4 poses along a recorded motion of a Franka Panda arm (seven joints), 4.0 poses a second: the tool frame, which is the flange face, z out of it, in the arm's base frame.
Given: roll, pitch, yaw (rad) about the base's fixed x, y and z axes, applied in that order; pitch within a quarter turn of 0, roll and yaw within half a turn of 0; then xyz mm.
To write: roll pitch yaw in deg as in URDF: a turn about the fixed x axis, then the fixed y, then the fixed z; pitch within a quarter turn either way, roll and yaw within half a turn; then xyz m. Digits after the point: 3 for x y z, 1 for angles.
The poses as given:
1: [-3.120 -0.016 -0.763 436 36 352]
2: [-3.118 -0.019 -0.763 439 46 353]
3: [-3.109 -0.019 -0.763 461 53 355]
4: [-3.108 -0.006 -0.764 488 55 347]
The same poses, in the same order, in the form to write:
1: [-178.8 -0.9 -43.7 0.436 0.036 0.352]
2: [-178.6 -1.1 -43.7 0.439 0.046 0.353]
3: [-178.1 -1.1 -43.7 0.461 0.053 0.355]
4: [-178.1 -0.3 -43.8 0.488 0.055 0.347]
